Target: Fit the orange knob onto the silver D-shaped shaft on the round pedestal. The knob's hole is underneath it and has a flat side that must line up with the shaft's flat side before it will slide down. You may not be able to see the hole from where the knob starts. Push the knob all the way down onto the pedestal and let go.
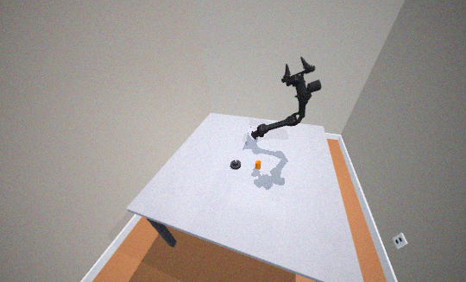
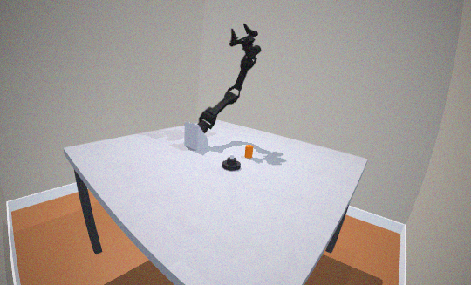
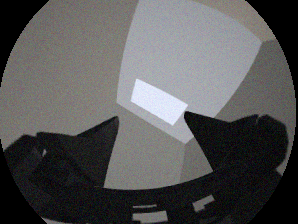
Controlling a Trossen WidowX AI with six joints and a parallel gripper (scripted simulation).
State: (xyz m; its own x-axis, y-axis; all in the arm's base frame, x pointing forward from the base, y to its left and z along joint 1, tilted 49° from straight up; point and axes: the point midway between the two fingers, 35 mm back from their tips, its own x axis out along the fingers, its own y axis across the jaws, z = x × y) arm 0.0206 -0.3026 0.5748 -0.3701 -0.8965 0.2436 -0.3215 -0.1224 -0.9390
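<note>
The orange knob is 240 mm ahead of my gripper tip, 140 mm to the right of it and 680 mm below it. Also, from my gripper tip: round pedestal 250 mm ahead, 320 mm to the right, 690 mm below.
</note>
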